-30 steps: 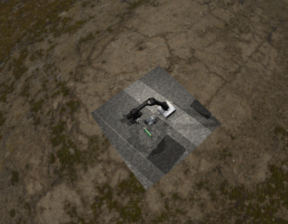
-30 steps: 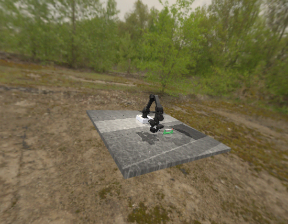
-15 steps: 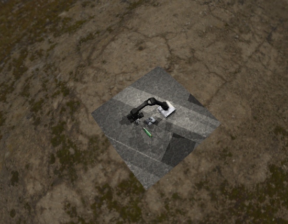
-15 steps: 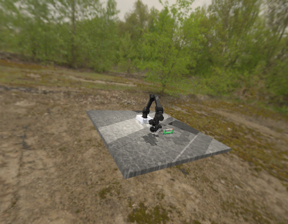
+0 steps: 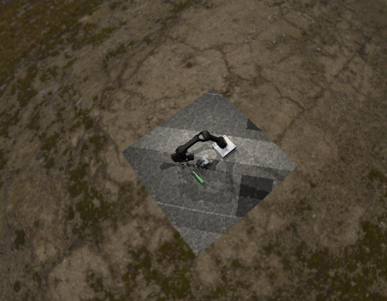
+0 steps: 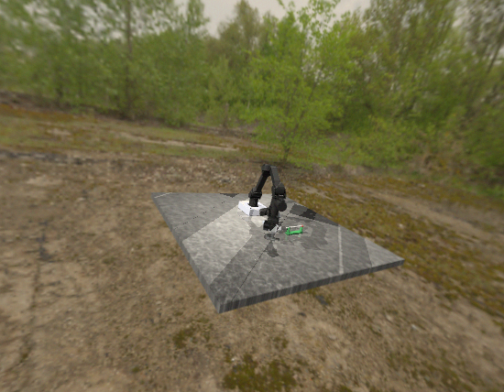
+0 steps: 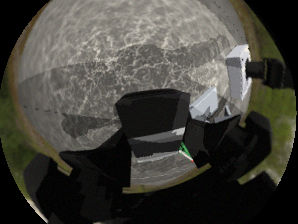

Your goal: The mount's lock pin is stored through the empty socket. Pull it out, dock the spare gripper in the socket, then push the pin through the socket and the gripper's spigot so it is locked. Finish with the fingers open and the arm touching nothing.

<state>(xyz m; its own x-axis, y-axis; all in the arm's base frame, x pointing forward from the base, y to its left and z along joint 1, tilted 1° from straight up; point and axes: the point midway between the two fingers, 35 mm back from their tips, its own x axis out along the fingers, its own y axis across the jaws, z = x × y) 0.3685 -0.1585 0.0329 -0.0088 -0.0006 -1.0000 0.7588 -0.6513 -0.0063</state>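
My gripper tip is 2 cm below the spare gripper, 1 cm to the right of it and 1 cm short of it. Round my gripper tip: green mount 21 cm to the left, 3 cm ahead, 2 cm below; grey mount 12 cm to the left, 9 cm behind, 1 cm above.
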